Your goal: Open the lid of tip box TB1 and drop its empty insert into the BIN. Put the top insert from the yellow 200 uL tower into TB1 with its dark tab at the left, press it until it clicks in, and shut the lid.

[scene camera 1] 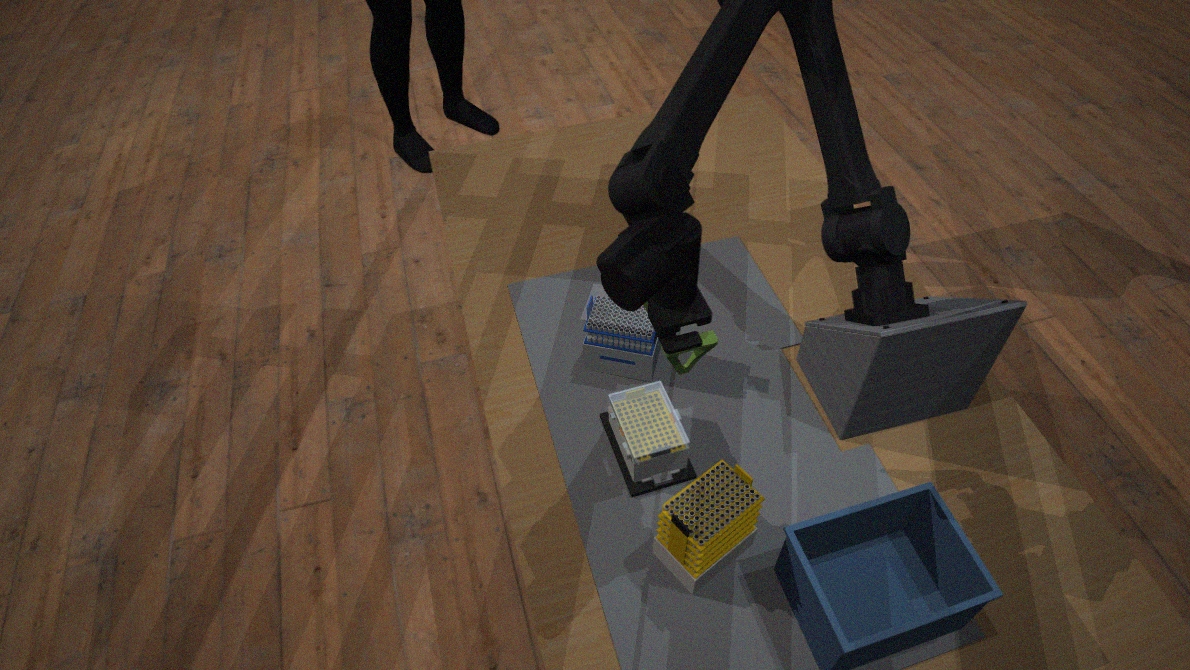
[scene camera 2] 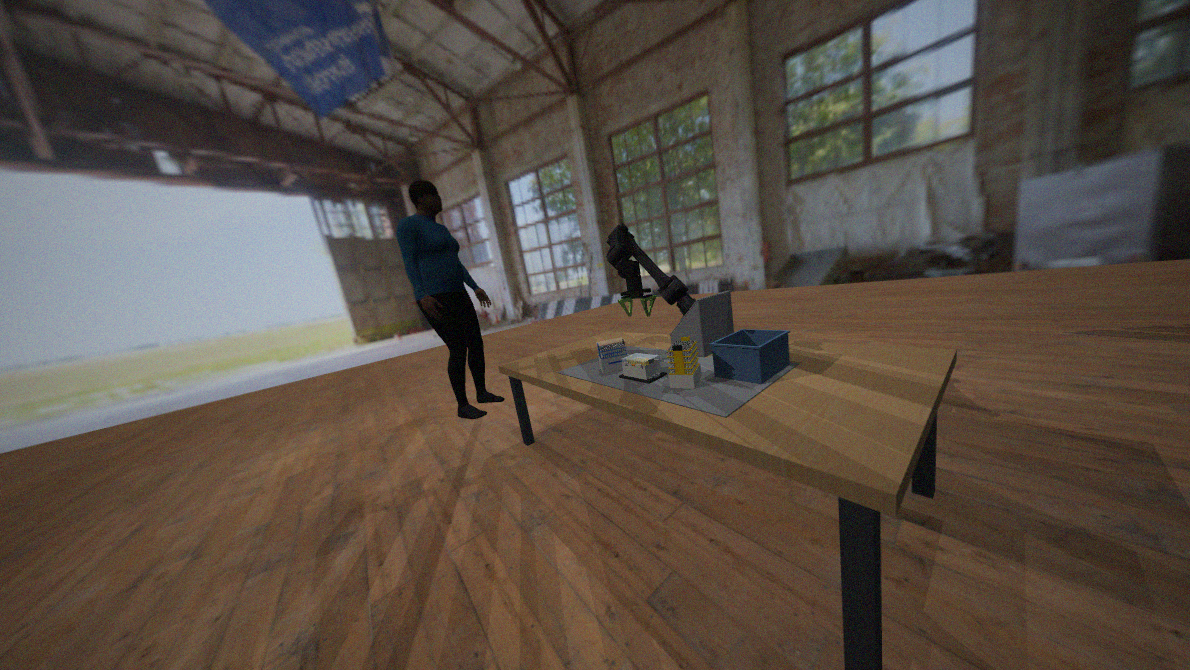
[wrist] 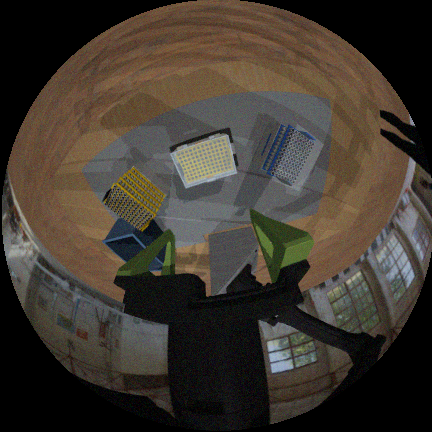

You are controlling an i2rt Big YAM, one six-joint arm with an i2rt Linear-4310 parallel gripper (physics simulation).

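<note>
Tip box TB1 (scene camera 1: 648, 422) (scene camera 2: 641, 366) (wrist: 205, 159) stands on a dark base; its clear lid looks shut over a pale yellow perforated insert. The yellow 200 uL tower (scene camera 1: 714, 520) (scene camera 2: 683, 359) (wrist: 135, 200) stands beside it as stacked inserts on a whitish base; a dark tab (scene camera 1: 681, 525) shows at one end of the top insert. The blue BIN (scene camera 1: 811, 578) (scene camera 2: 736, 366) (wrist: 154, 234) stands beside the tower. My gripper (scene camera 2: 638, 313) (wrist: 208, 223) is open and empty, with green fingers wide apart, high above the table. In scene camera 1 the wrist partly hides the fingers.
A blue and clear tip rack (scene camera 1: 620, 326) (scene camera 2: 612, 352) (wrist: 292, 155) stands on the grey mat (scene camera 1: 559, 399) on TB1's other side from the tower. The grey arm mount (scene camera 1: 907, 374) (scene camera 2: 709, 324) stands behind the mat. A person (scene camera 2: 433, 258) stands past the table's far end.
</note>
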